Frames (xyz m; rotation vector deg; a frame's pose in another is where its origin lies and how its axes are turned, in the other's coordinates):
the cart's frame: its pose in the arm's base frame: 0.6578 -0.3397 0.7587 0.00 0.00 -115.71
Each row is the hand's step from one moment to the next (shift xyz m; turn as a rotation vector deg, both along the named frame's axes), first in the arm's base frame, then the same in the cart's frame.
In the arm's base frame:
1: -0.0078 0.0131 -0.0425 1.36 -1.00 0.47
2: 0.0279 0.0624 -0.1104 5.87 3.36 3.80
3: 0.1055 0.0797 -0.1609 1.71 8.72 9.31
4: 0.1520 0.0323 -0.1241 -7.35 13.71 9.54
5: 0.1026 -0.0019 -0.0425 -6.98 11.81 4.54
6: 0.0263 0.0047 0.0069 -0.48 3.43 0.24
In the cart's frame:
1: -0.0084 -0.0127 -0.0425 0.31 1.66 0.47
2: -0.0683 -0.0019 -0.1104 -5.57 3.83 3.80
3: -0.1176 0.0605 -0.1609 -8.60 -2.24 9.31
4: -0.0950 0.1229 -0.1241 -9.16 -12.57 9.54
5: -0.0428 0.0933 -0.0425 -7.61 -11.41 4.54
6: -0.0156 0.0217 0.0069 -2.88 -1.92 0.24

